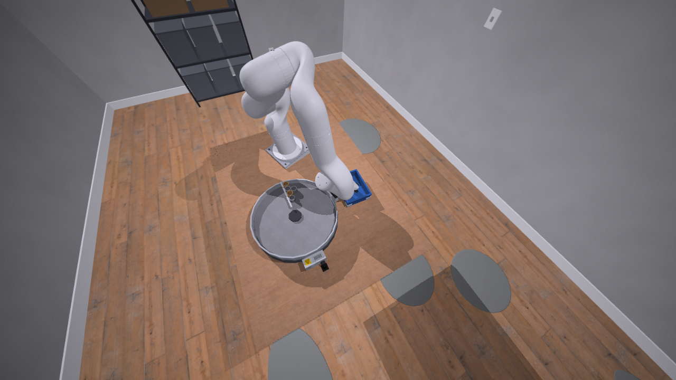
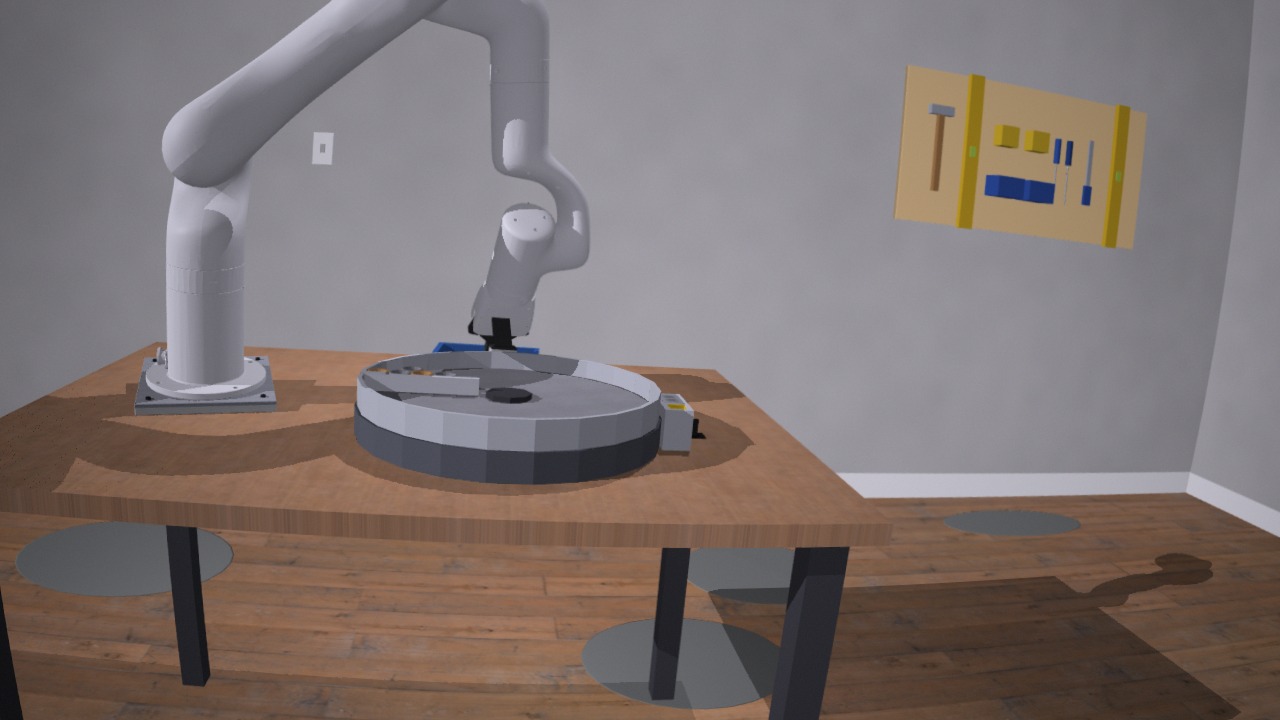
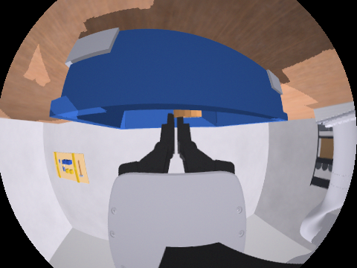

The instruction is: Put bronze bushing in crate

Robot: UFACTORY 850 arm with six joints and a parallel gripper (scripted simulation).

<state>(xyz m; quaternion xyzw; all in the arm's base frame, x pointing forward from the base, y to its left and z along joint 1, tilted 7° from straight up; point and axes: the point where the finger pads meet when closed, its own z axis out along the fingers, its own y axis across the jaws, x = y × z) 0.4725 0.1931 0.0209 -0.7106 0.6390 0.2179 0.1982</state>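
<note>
Right now my hand is 1 cm past the blue crate and 4 cm above it. The rest, counted from my hand: turning table: 1 cm behind, 36 cm to the right, 1 cm below.
</note>
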